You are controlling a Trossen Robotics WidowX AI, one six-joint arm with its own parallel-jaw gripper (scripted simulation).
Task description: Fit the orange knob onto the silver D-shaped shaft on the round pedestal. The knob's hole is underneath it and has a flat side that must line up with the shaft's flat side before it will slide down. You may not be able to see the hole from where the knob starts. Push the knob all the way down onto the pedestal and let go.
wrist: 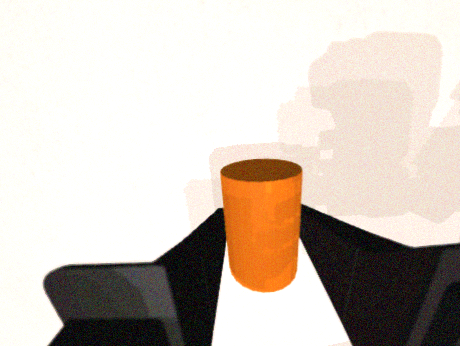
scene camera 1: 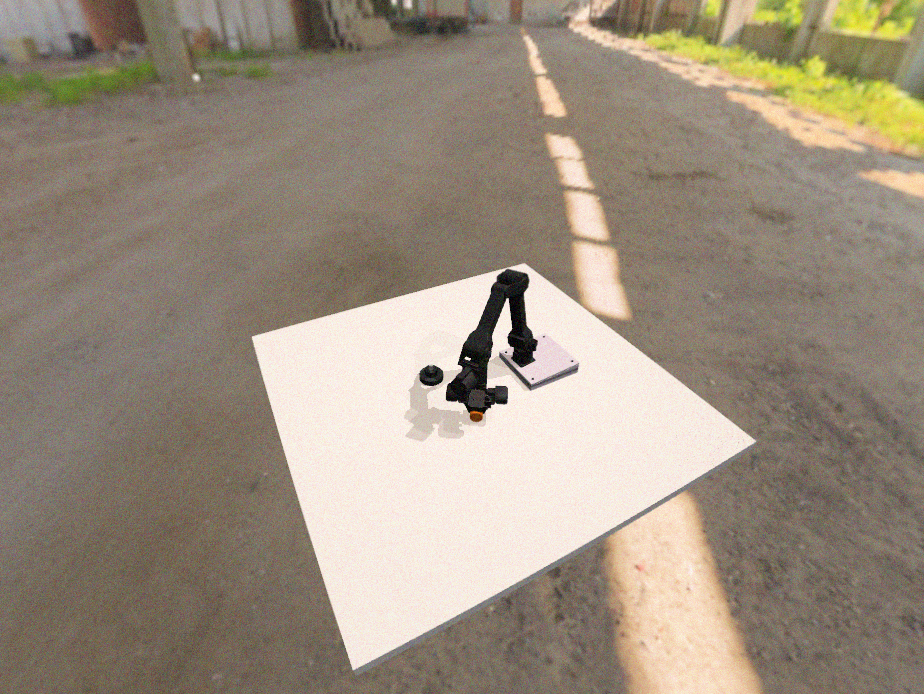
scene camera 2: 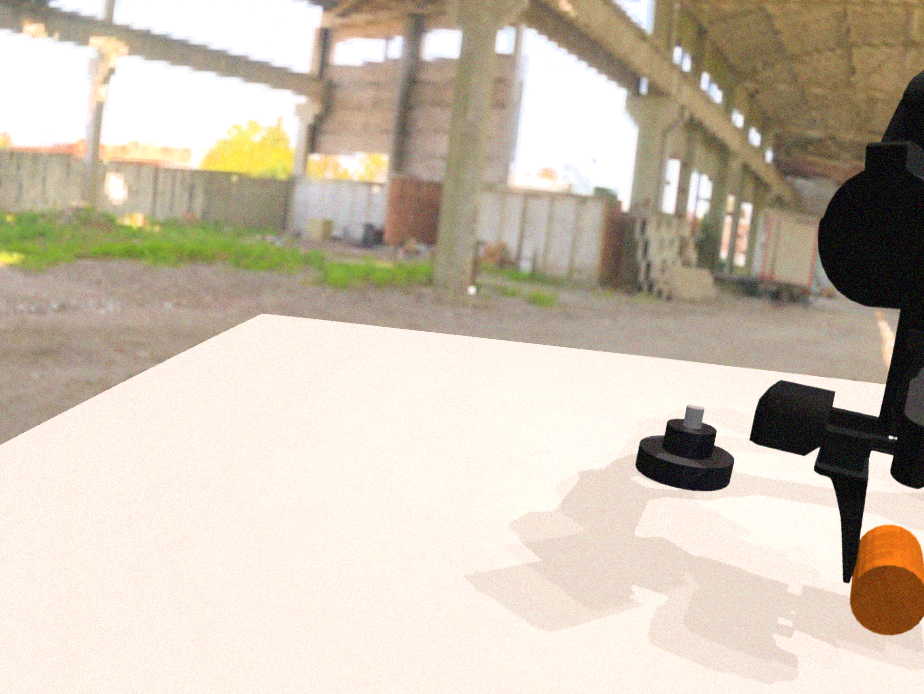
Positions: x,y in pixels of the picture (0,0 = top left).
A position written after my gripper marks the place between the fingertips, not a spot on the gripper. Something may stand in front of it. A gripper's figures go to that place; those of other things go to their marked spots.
My gripper (wrist: pixel 259 212): 11 cm from the lens. An orange knob (wrist: pixel 262 198) is 8 cm from the lens.
